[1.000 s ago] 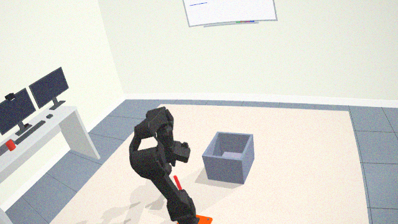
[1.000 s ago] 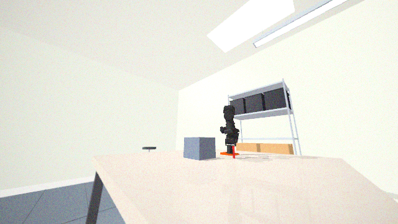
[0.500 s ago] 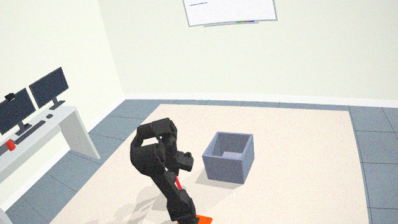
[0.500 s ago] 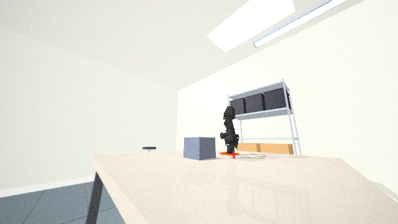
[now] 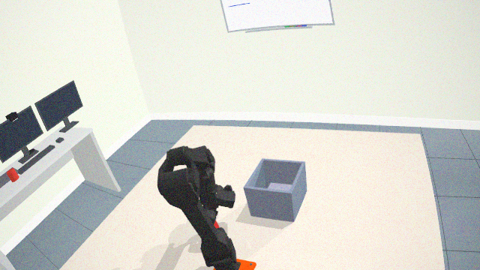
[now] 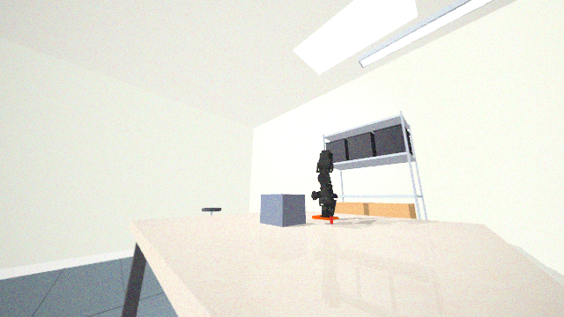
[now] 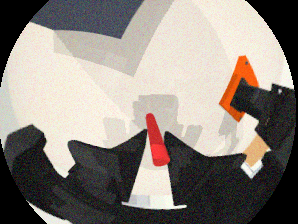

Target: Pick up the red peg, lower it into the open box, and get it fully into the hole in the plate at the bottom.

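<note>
My gripper tip is now 20 cm to the left of the plate, 14 cm short of it and 1 cm below it. Also, from my gripper tip: red peg (right at my gripper tip).
</note>
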